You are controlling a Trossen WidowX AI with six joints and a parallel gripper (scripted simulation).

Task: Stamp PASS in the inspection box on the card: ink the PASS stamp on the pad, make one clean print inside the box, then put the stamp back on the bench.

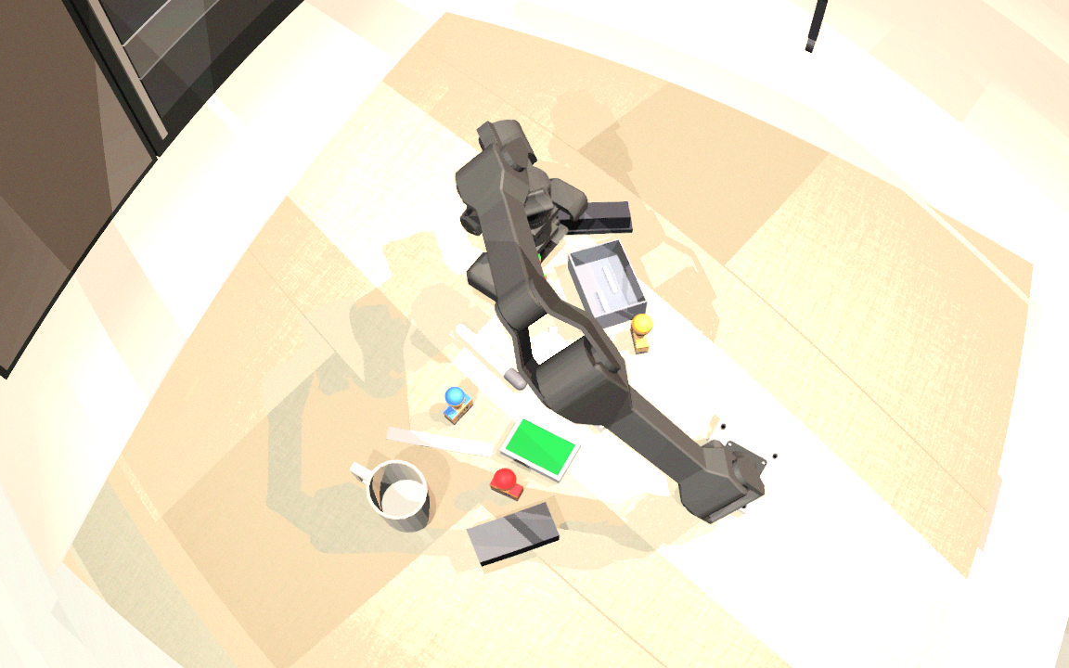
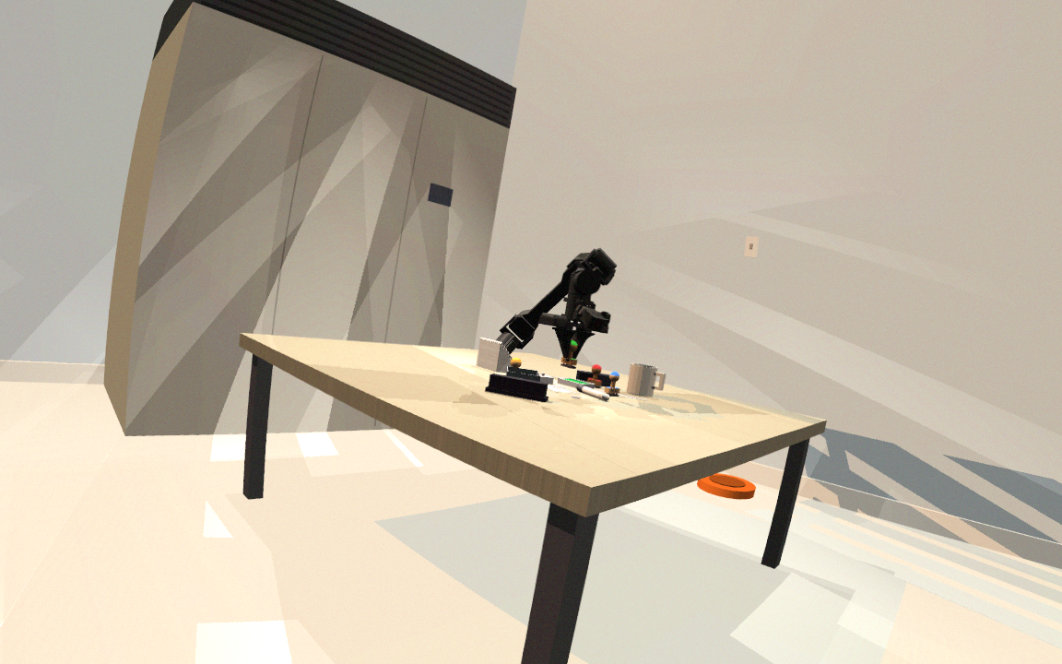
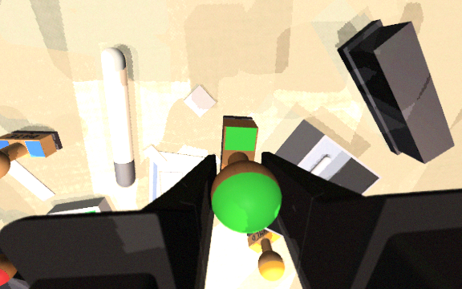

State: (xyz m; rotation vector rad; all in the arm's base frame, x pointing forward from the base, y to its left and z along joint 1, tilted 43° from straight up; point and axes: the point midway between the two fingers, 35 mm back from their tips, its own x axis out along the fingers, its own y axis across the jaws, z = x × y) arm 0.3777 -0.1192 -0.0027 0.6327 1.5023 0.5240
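My gripper tip is 8 cm past the grey tray, 8 cm above it and 7 cm to the left of it. Round my gripper tip: green stamp (right at my gripper tip); then white marker (11 cm to the left, 9 cm below, 1 cm behind); then white card (10 cm below, 9 cm behind, 7 cm to the left).
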